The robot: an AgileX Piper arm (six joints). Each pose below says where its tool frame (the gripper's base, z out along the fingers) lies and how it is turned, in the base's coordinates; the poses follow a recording.
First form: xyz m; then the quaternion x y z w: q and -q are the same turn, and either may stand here.
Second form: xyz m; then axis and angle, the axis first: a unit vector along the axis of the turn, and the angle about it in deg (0 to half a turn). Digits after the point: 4 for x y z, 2 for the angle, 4 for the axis.
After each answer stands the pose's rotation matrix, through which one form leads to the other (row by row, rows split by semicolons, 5 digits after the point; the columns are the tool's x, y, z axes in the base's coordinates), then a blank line. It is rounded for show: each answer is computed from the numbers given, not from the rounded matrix.
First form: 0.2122 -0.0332 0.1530 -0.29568 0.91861 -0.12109 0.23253
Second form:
0.2122 -0.0332 0.1530 -0.3040 0.9445 -0.1245 153.11
-0.71701 -0.48691 0.49881; -0.59954 0.79582 -0.08496; -0.35560 -0.35998 -0.86253

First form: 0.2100 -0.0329 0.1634 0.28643 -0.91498 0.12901 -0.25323
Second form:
0.2100 -0.0329 0.1634 -0.2961 0.9458 -0.1334 150.66
-0.70766 -0.45882 0.53731; -0.58949 0.80263 -0.09102; -0.38950 -0.38115 -0.83846

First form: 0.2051 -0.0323 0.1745 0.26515 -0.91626 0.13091 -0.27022
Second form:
0.2051 -0.0323 0.1745 -0.2754 0.9517 -0.1360 148.65
-0.71335 -0.41515 0.56461; -0.55665 0.82511 -0.09660; -0.42576 -0.38320 -0.81969

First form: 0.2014 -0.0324 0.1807 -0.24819 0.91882 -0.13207 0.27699
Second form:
0.2014 -0.0324 0.1807 -0.2583 0.9562 -0.1374 147.84
-0.72335 -0.38292 0.57457; -0.52925 0.84192 -0.10521; -0.44345 -0.38019 -0.81167

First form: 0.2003 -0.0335 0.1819 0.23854 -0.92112 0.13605 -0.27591
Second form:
0.2003 -0.0335 0.1819 -0.2482 0.9583 -0.1415 147.97
-0.73394 -0.36437 0.57320; -0.51452 0.84918 -0.11901; -0.44339 -0.38227 -0.81073

